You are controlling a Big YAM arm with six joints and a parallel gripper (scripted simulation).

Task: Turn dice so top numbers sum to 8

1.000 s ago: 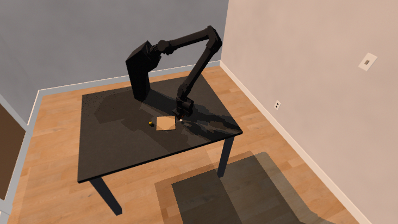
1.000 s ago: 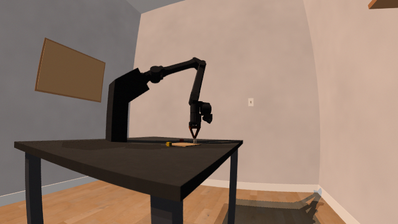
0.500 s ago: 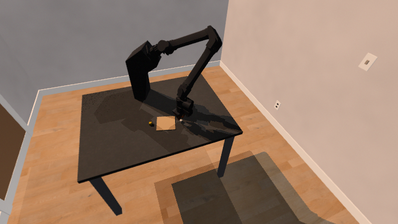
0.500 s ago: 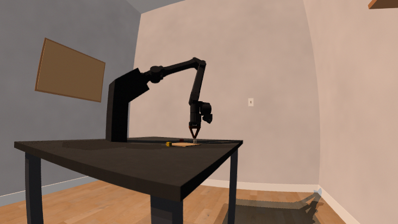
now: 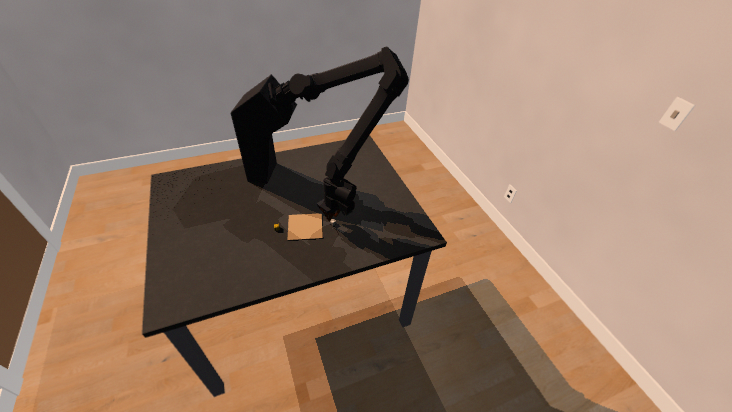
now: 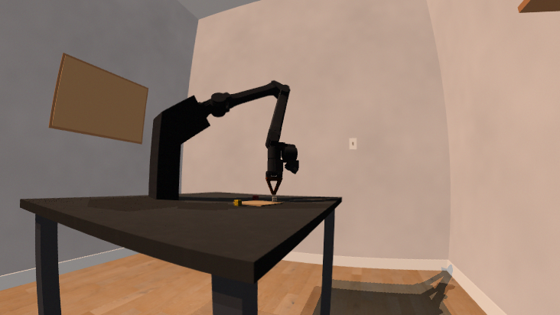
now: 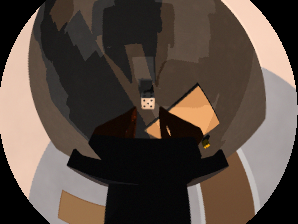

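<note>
Now: hand 3 cm above the white die. Also, from my hand: yellow die (23 cm to the right, 3 cm below, 2 cm behind); tan mat (11 cm to the right, 4 cm below, 1 cm behind); red die (9 cm behind, 3 cm below).
</note>
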